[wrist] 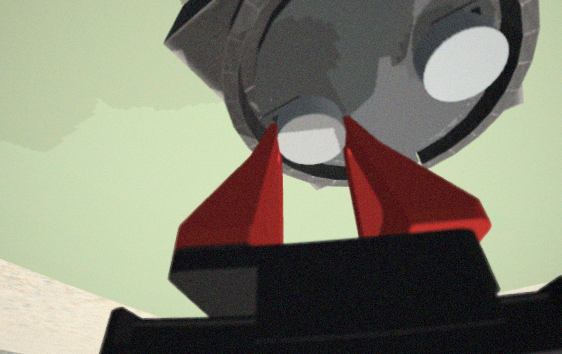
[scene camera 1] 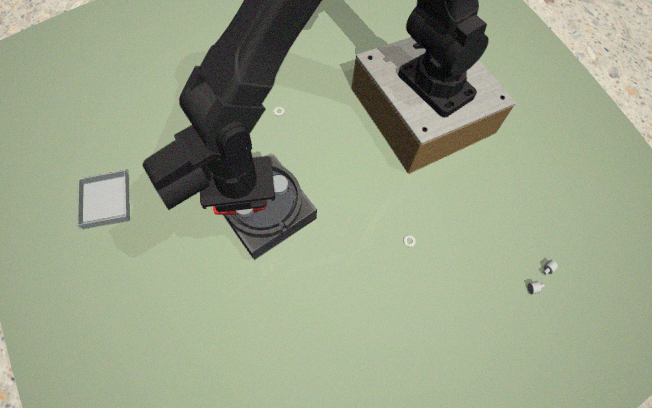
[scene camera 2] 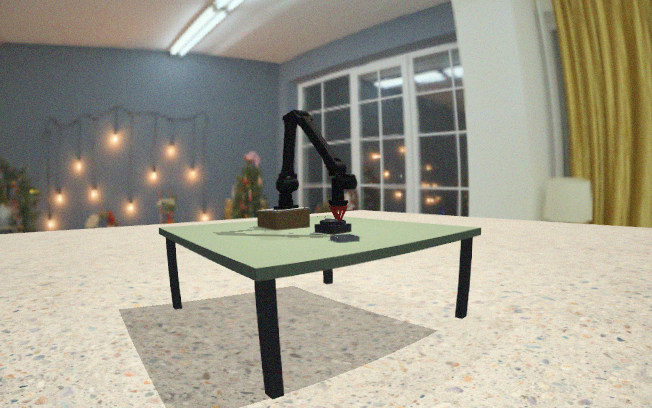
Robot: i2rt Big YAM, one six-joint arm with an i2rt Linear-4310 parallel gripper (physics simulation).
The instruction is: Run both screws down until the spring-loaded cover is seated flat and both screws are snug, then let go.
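Places are measured from the arm's base along level axes (x right, y up, z back), in centimetres.
Pixels of known places: gripper, fingertip midpoint: (wrist: 310, 130) (scene camera 1: 245, 209) (scene camera 2: 338, 221); arm's base, link origin: (scene camera 1: 436, 85) (scene camera 2: 286, 208).
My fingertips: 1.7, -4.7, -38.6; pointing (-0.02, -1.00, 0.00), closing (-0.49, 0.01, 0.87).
Observation:
For each thing: its top centre in the pictures, then the offset to it from my fingertips, as dx, dy, dz. Level surfaces: height alone.
- round grey cover, top centre: (wrist: 375, 90) (scene camera 1: 262, 197) +0.2, -0.1, +3.4
- dark square base, top centre: (wrist: 377, 93) (scene camera 1: 261, 196) (scene camera 2: 332, 220) +0.2, +0.2, +3.4
- left screw, top centre: (wrist: 312, 141) (scene camera 1: 244, 205) +0.3, +1.1, +0.2
- shallow tray, top centre: (scene camera 1: 101, 197) (scene camera 2: 344, 235) +18.6, -3.4, -18.9
- green table, surface height: dy -5.4
The round grey cover (scene camera 1: 274, 212) (wrist: 300, 65) sits inside a ring on the dark square base (scene camera 1: 256, 247) (scene camera 2: 332, 228) (wrist: 200, 55). Two screws with pale round heads stand up from the cover. My gripper (scene camera 1: 243, 208) (scene camera 2: 339, 219) (wrist: 310, 130) points down and is shut on the left screw (scene camera 1: 244, 212) (wrist: 310, 147), with a red fingertip on each side of its head. The other screw (scene camera 1: 278, 184) (wrist: 466, 64) stands free on the cover, to the right in the wrist view. The gap under the cover and the threads are hidden.
A shallow tray (scene camera 1: 128, 200) lies left of the base. White washers (scene camera 1: 274, 111) (scene camera 1: 404, 241) lie on the green table (scene camera 1: 325, 325) (scene camera 2: 240, 252). Two small knobbed parts (scene camera 1: 550, 266) (scene camera 1: 535, 287) lie far right. The arm stands on a box (scene camera 1: 385, 110) (scene camera 2: 283, 218).

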